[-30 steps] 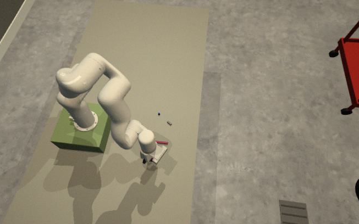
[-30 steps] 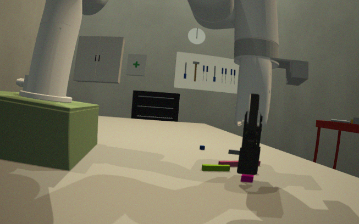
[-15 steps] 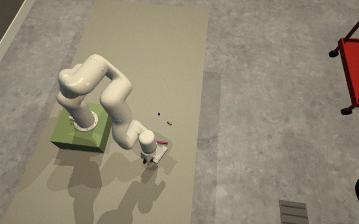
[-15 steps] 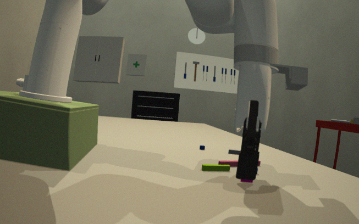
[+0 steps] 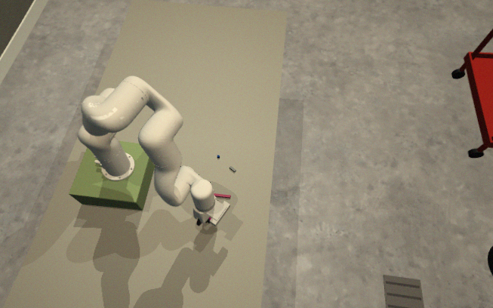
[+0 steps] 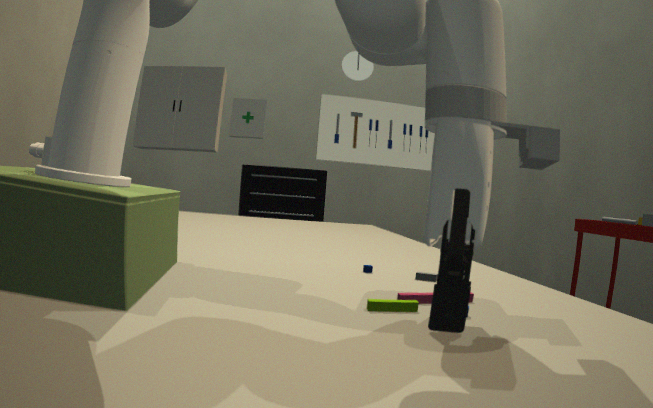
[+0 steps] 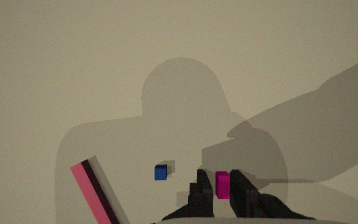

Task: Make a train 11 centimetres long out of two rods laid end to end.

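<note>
The magenta rod lies 2 cm below my hand and 1 cm to the right of it. From my hand the other things lie so: grey rod (23 cm to the left, 4 cm ahead, 2 cm below); then pink rod (10 cm to the left, 2 cm below, 2 cm ahead); then lime rod (6 cm to the left, 4 cm behind, 2 cm below).
</note>
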